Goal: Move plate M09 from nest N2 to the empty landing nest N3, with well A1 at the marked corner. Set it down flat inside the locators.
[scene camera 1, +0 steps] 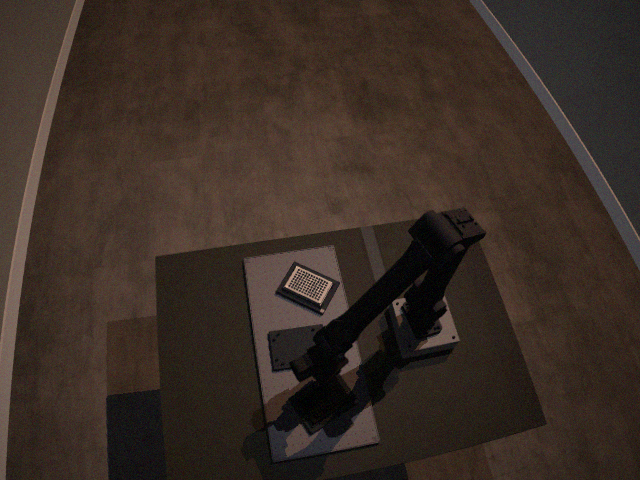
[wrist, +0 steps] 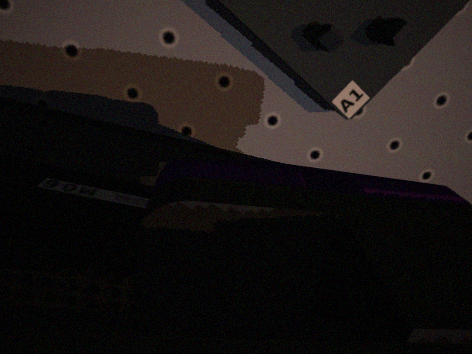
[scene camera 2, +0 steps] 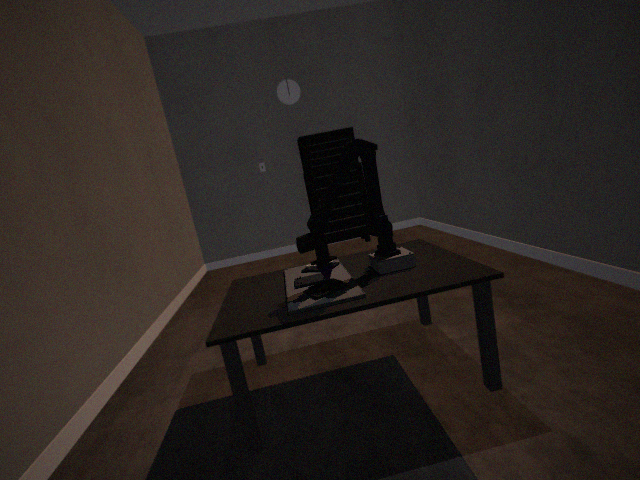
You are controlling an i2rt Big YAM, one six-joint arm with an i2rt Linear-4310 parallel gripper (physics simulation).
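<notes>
My gripper (scene camera 1: 324,395) (scene camera 2: 324,281) is down at the near end of the grey pegboard (scene camera 1: 269,310) (wrist: 381,126), over nest N2. The arm and its shadow hide the nest there. In the wrist view a dark plate with a white side label (wrist: 91,192) fills the lower left. A purple finger (wrist: 305,178) lies across its edge. The fingers are shut, and nothing plainly shows between them. The empty dark landing nest N3 (scene camera 1: 289,346) (wrist: 324,64) lies just beyond, with two locator pegs and an A1 tag (wrist: 350,100) at its corner.
A second plate with white wells (scene camera 1: 308,286) sits in the far nest on the pegboard. The arm's base (scene camera 1: 444,335) (scene camera 2: 397,258) stands to the right on the dark table (scene camera 1: 207,335) (scene camera 2: 248,305). A dark slatted panel (scene camera 2: 333,180) stands behind the table.
</notes>
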